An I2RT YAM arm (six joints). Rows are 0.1 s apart.
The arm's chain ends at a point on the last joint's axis. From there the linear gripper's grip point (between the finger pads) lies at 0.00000 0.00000 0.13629 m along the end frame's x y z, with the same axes.
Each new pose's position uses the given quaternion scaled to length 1; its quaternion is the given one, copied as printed.
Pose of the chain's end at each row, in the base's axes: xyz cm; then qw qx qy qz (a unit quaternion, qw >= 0):
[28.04 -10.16 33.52 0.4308 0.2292 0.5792 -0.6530]
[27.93 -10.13 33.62 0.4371 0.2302 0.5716 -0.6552]
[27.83 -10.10 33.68 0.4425 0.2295 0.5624 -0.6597]
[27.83 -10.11 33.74 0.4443 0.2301 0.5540 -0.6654]
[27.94 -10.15 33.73 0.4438 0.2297 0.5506 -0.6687]
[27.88 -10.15 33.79 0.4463 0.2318 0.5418 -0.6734]
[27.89 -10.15 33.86 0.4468 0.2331 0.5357 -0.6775]
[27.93 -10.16 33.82 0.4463 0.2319 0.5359 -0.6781]
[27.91 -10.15 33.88 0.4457 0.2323 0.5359 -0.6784]
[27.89 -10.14 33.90 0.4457 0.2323 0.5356 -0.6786]
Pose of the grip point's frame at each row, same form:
[30.76 -23.16 36.57 0.4308 0.2292 0.5792 -0.6530]
[30.63 -23.08 36.90 0.4371 0.2302 0.5716 -0.6552]
[30.49 -22.98 37.25 0.4425 0.2295 0.5624 -0.6597]
[30.37 -22.94 37.56 0.4443 0.2301 0.5540 -0.6654]
[30.41 -22.96 37.66 0.4438 0.2297 0.5506 -0.6687]
[30.22 -22.92 37.95 0.4463 0.2318 0.5418 -0.6734]
[30.11 -22.88 38.19 0.4468 0.2331 0.5357 -0.6775]
[30.16 -22.89 38.15 0.4463 0.2319 0.5359 -0.6781]
[30.12 -22.88 38.21 0.4457 0.2323 0.5359 -0.6784]
[30.10 -22.87 38.24 0.4457 0.2323 0.5356 -0.6786]

